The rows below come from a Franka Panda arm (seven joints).
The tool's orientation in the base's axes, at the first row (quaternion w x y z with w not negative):
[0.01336 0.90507 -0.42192 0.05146]
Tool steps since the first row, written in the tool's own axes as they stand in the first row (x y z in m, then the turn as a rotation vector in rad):
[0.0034 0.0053 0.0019 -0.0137 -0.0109 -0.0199]
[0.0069 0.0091 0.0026 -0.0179 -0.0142 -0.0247]
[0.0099 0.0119 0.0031 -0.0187 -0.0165 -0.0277]
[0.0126 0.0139 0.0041 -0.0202 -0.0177 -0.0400]
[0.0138 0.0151 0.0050 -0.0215 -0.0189 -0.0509]
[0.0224 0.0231 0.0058 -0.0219 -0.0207 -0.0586]
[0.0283 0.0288 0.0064 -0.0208 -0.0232 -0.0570]
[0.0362 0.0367 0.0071 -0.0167 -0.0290 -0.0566]
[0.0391 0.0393 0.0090 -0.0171 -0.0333 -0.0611]
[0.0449 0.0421 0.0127 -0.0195 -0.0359 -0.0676]
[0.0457 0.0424 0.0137 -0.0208 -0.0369 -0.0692]
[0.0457 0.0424 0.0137 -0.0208 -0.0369 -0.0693]
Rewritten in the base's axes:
[-0.0017 -0.0061 -0.0016 -0.0020 0.0188 0.0186]
[-0.0023 -0.0113 -0.0020 -0.0026 0.0245 0.0230]
[-0.0025 -0.0154 -0.0023 -0.0016 0.0267 0.0259]
[-0.0023 -0.0188 -0.0030 -0.0026 0.0295 0.0380]
[-0.0023 -0.0206 -0.0038 -0.0034 0.0320 0.0487]
[-0.0029 -0.0323 -0.0039 -0.0029 0.0340 0.0564]
[-0.0034 -0.0405 -0.0040 -0.0002 0.0346 0.0550]
[-0.0044 -0.0517 -0.0040 0.0069 0.0352 0.0551]
[-0.0044 -0.0557 -0.0056 0.0096 0.0386 0.0596]
[-0.0025 -0.0622 -0.0087 0.0095 0.0425 0.0659]
[-0.0021 -0.0631 -0.0097 0.0093 0.0443 0.0673]
[-0.0021 -0.0631 -0.0097 0.0093 0.0443 0.0674]

